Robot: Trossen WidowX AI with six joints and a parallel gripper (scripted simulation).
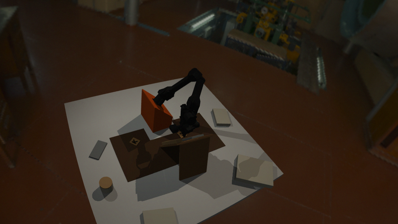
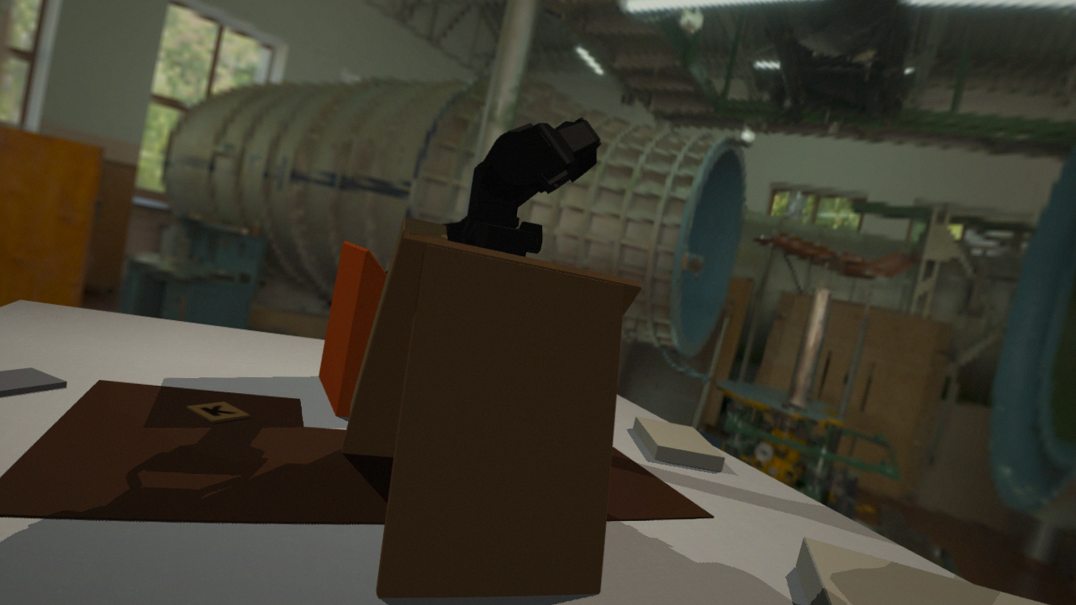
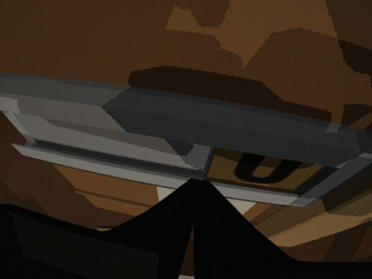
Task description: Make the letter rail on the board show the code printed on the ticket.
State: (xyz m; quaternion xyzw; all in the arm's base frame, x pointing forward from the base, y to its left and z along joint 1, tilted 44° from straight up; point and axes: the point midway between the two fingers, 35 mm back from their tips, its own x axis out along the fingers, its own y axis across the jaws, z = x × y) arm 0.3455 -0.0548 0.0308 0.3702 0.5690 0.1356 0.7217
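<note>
Now: the c tile 160 mm behind my gripper tip, 200 mm to the left of it and 180 mm below it. The rest, counted from my gripper tip: white ticket: 40 mm behind, 90 mm below; then k tile: 250 mm behind, 220 mm to the right, 180 mm below; then dark brown mat: 160 mm behind, 10 mm to the right, 180 mm below.
</note>
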